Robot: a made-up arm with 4 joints.
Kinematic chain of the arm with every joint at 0, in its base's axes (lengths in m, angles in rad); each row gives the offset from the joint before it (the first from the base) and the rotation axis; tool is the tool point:
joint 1: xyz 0 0 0.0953 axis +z
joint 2: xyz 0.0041 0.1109 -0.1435 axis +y
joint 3: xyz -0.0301 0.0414 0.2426 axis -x
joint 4: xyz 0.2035 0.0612 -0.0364 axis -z
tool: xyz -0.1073 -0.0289 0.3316
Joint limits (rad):
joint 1: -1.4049..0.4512
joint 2: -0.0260..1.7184
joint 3: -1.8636..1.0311
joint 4: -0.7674..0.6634
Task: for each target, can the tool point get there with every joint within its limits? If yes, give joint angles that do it. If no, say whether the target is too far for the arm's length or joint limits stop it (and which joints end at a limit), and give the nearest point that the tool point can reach.
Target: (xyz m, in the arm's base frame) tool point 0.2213 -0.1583 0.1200
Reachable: yes | joints -0.0746 0.6647 -1.4929 -0.2394
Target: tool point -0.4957 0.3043 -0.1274
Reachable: no: joint limits stop it (at a limit: joint 1, joint 2, joint 3, joint 4) | nearest point -0.1398 0.4426 0.2582 | short by 0.543 m
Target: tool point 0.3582 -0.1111 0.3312
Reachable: yes | joints -0.4232 0.5780 -0.2894 -0.5988
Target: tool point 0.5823 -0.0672 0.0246
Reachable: yes | joints -0.6890 1.2565 0.6027 -0.3370
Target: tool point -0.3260 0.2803 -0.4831
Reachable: no: joint limits stop it (at a limit: joint 1, joint 2, joint 3, joint 4) | nearest point -0.1006 -0.1288 -0.1815 | short by 0.556 m
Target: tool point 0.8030 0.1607 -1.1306
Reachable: no: too far | nearest point 0.5505 0.1102 -0.2407 | short by 0.926 m
